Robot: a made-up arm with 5 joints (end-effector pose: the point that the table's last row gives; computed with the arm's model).
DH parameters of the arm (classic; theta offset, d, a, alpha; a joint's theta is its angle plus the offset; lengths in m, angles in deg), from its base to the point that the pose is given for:
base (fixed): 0 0 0 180
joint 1: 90 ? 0.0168 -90
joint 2: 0 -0.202 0.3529 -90
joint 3: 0 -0.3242 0.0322 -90
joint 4: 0 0.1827 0.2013 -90
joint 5: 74.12 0 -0.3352 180
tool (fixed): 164.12 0.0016 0 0
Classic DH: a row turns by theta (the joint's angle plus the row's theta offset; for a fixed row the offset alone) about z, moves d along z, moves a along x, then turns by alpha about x.
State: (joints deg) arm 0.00 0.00 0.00 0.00 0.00
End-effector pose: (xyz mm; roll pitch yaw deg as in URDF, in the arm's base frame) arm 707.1 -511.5 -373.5 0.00 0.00 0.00
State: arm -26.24 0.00 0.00 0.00 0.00
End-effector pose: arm 860.4 -146.1 -373.5 0.00 0.00 26.24
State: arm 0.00 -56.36 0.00 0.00 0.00
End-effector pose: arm 707.1 -22.3 -641.5 56.36 0.00 0.00
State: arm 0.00 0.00 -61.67 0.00 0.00
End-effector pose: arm 316.9 -881.6 -373.5 0.00 0.00 -61.67
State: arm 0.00 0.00 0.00 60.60 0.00
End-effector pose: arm 707.1 -457.1 -469.8 60.60 0.00 0.00
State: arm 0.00 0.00 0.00 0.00 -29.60
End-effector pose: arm 619.7 -364.2 -373.5 0.00 0.00 29.60
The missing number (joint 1, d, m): 0.0509
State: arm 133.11 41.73 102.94 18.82 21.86
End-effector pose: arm -322.8 -158.3 -486.7 9.73 48.09 -54.83
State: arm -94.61 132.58 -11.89 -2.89 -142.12
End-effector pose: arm -45.0 51.0 482.9 147.83 32.73 -45.56
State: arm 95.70 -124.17 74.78 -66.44 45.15
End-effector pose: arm -108.4 -488.9 -8.2 91.47 -7.85 -158.12
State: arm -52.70 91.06 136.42 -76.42 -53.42
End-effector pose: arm 347.6 -281.4 99.3 43.57 15.06 -72.87
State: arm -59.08 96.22 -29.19 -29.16 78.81
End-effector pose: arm 133.0 231.0 877.1 146.79 -51.79 172.76
